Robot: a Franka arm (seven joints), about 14 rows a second.
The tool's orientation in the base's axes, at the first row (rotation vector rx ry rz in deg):
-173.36, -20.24, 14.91
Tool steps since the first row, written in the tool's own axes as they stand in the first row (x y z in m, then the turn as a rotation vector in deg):
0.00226, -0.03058, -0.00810, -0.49, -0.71, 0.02
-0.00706, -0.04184, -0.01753, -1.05, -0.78, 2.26
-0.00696, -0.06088, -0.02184, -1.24, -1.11, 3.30
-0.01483, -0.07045, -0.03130, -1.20, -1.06, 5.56
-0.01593, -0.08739, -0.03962, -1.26, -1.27, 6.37
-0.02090, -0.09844, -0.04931, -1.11, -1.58, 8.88
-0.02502, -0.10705, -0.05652, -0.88, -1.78, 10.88
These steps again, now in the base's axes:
-0.00315, 0.02967, 0.01074, -0.63, 0.57, 0.13
-0.01290, 0.03780, 0.02264, -1.58, 0.65, -1.97
-0.01625, 0.05601, 0.02881, -2.02, 0.99, -2.93
-0.02423, 0.06284, 0.04034, -2.37, 1.10, -5.16
-0.02755, 0.07848, 0.05042, -2.62, 1.34, -5.92
-0.03304, 0.08741, 0.06186, -2.99, 1.84, -8.38
-0.03761, 0.09433, 0.07048, -3.17, 2.21, -10.36

